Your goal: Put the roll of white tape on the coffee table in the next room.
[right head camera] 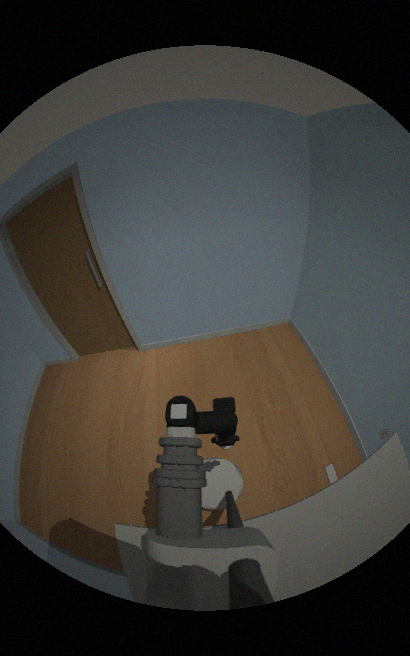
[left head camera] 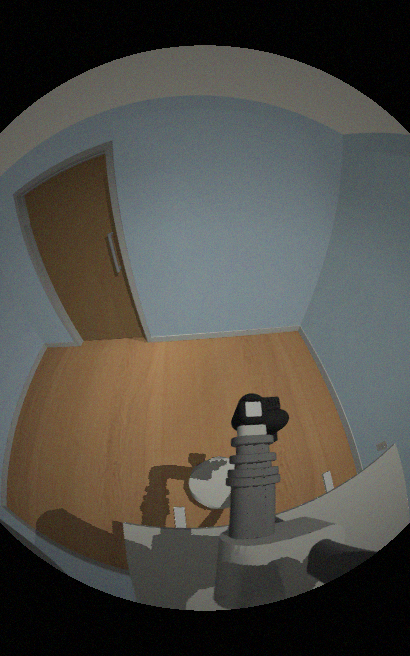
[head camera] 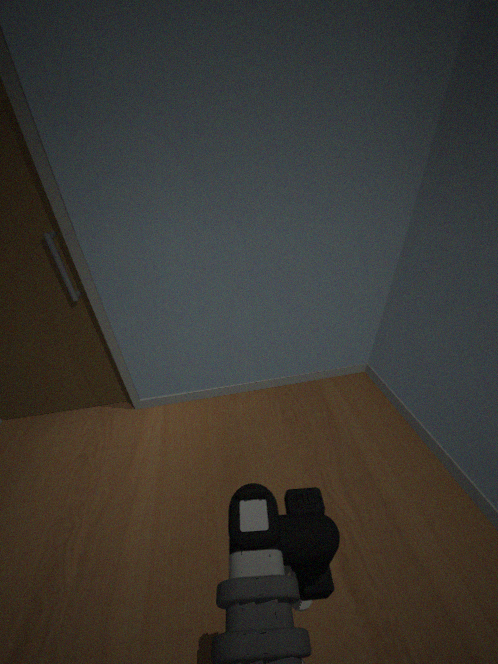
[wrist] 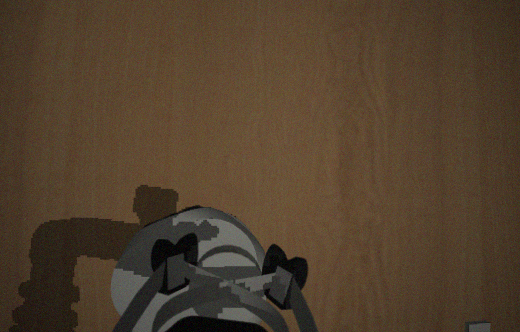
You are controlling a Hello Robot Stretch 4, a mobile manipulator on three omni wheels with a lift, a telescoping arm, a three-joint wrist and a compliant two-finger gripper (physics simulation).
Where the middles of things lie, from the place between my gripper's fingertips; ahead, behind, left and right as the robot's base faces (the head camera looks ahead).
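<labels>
My gripper: 20 mm below the roll of white tape (wrist: 230, 262), 10 mm past it.
</labels>
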